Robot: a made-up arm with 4 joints.
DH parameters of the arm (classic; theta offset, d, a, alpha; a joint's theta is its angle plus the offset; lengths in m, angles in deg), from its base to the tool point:
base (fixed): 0 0.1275 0 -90
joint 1: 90 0.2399 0.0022 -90
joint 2: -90 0.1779 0.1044 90
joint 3: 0 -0.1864 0.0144 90
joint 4: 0 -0.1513 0.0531 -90
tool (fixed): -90 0.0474 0 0
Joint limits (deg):
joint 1: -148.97..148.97
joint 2: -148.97..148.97
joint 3: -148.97..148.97
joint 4: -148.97..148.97
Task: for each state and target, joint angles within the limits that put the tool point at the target. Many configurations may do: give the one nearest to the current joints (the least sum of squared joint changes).
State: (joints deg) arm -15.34 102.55 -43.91 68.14
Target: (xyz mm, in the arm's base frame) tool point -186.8 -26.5 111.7
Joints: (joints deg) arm 23.73 137.56 -90.46 50.15
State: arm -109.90 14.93 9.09 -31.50
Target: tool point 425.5 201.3 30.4
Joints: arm -126.25 46.10 0.54 -74.03
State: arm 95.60 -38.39 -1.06 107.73
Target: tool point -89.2 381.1 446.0
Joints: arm 86.51 -49.15 6.08 108.34
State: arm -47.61 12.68 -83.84 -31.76
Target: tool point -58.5 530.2 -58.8
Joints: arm -28.67 -6.71 -73.81 -25.26
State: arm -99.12 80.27 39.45 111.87
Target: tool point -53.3 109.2 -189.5
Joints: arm -68.76 75.27 13.91 100.08
